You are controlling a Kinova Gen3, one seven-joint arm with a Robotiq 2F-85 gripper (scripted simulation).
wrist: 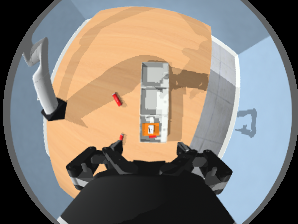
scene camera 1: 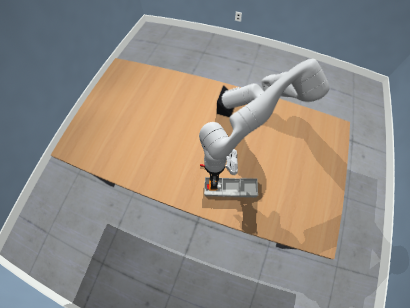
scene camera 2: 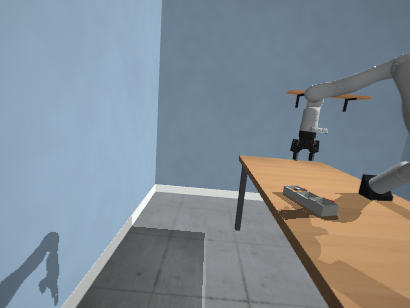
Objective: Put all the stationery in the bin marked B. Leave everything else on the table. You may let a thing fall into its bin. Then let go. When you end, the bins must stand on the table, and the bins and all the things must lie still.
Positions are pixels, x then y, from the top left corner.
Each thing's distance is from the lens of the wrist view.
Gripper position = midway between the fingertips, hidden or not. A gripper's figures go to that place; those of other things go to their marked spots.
my gripper (wrist: 149,147): 16 cm
grey bin (wrist: 153,100): 33 cm
